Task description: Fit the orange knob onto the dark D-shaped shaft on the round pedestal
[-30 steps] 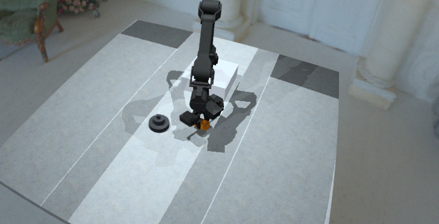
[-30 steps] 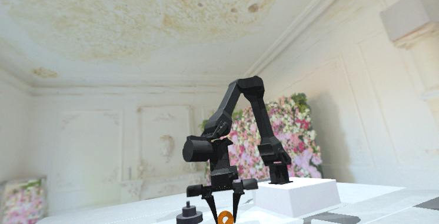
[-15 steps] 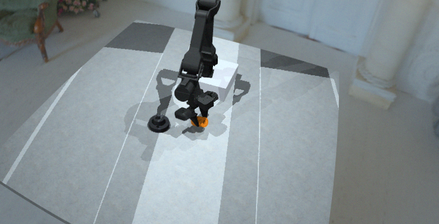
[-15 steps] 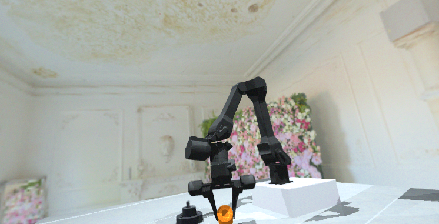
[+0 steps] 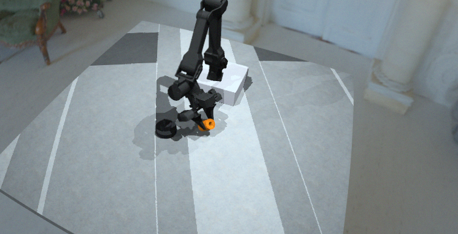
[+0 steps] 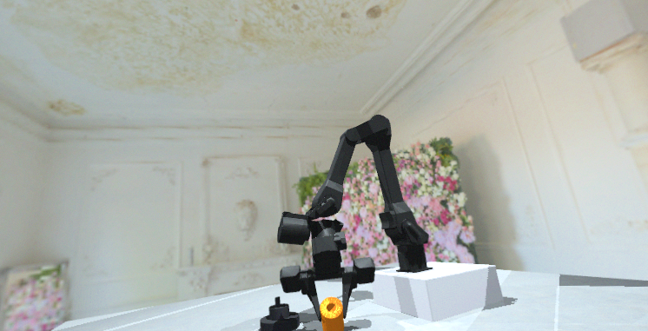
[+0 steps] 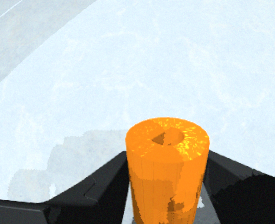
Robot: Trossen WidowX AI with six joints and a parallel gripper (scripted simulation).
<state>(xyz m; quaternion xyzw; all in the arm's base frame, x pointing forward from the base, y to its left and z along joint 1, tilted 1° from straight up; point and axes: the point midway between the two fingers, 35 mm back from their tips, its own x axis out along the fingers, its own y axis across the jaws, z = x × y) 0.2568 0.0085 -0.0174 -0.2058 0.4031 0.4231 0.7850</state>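
Right now the orange knob is 1 cm to the right of my gripper tip and 1 cm behind it. Round my gripper tip: pedestal: 16 cm to the right, 3 cm ahead, 1 cm below.
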